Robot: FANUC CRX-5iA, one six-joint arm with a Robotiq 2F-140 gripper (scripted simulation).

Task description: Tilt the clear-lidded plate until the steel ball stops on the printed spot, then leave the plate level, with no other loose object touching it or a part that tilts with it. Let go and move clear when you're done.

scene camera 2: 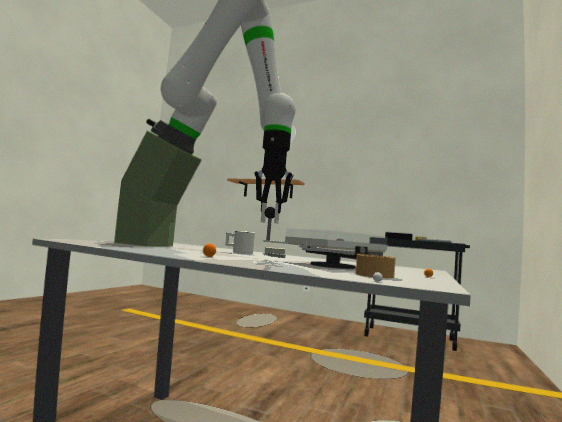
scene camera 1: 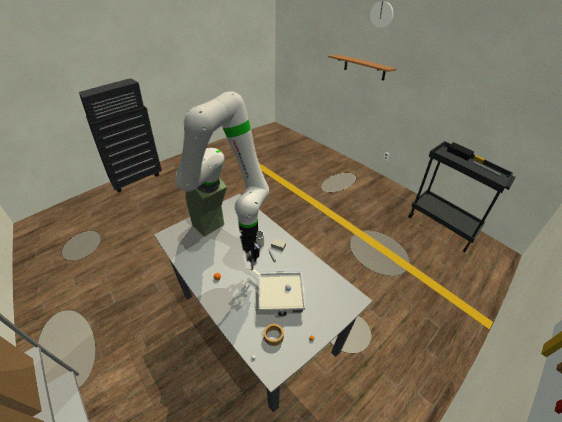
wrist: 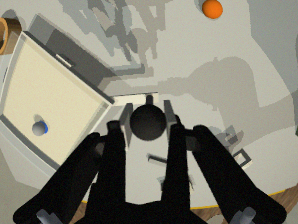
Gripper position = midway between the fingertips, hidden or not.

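My gripper [scene camera 2: 269,222] is visible to me, and the wrist view shows the gripper too [wrist: 148,111]. I also see a clear-lidded plate [scene camera 2: 377,244]. From scene camera 1 the plate [scene camera 1: 282,289] is in sight as well, and my wrist camera gives me the plate [wrist: 56,107] too.
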